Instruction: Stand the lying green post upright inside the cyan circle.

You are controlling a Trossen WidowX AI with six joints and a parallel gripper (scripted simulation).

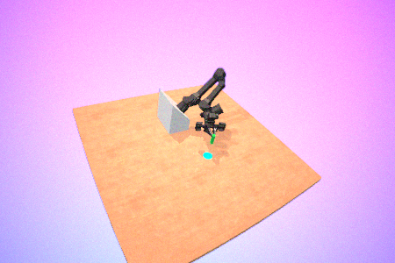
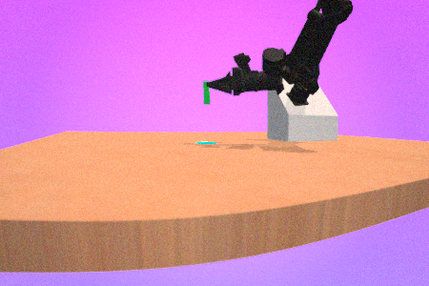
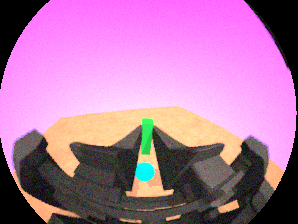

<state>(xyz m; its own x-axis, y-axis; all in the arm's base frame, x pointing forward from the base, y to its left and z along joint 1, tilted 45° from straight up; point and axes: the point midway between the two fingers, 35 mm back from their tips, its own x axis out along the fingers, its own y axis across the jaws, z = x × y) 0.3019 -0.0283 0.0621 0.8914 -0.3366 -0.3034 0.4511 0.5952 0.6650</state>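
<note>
Right now my gripper tip is 160 mm above the cyan circle. The rest, counted from my gripper tip: green post: 20 mm below.
</note>
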